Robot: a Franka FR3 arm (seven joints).
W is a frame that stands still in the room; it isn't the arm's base.
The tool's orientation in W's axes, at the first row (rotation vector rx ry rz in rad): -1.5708 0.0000 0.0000
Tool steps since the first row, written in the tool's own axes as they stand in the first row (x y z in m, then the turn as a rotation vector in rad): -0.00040 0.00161 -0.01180 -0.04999 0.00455 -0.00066; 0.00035 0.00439 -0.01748 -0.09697 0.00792 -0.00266; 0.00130 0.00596 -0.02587 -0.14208 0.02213 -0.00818; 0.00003 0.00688 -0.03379 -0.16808 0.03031 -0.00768; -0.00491 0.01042 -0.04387 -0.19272 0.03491 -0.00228; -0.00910 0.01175 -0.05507 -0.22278 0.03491 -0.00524; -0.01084 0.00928 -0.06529 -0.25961 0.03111 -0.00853; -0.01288 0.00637 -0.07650 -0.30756 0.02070 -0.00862; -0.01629 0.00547 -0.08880 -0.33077 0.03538 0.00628; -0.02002 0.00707 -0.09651 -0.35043 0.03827 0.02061; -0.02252 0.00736 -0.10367 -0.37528 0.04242 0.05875
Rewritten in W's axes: -0.00040 -0.01180 -0.00161 -0.04999 -0.00066 -0.00455; 0.00035 -0.01748 -0.00439 -0.09697 -0.00266 -0.00792; 0.00130 -0.02587 -0.00596 -0.14208 -0.00818 -0.02213; 0.00003 -0.03379 -0.00688 -0.16808 -0.00768 -0.03031; -0.00491 -0.04387 -0.01042 -0.19272 -0.00228 -0.03491; -0.00910 -0.05507 -0.01175 -0.22278 -0.00524 -0.03491; -0.01084 -0.06529 -0.00928 -0.25961 -0.00853 -0.03111; -0.01288 -0.07650 -0.00637 -0.30756 -0.00862 -0.02070; -0.01629 -0.08880 -0.00547 -0.33077 0.00628 -0.03538; -0.02002 -0.09651 -0.00707 -0.35043 0.02061 -0.03827; -0.02252 -0.10367 -0.00736 -0.37528 0.05875 -0.04242
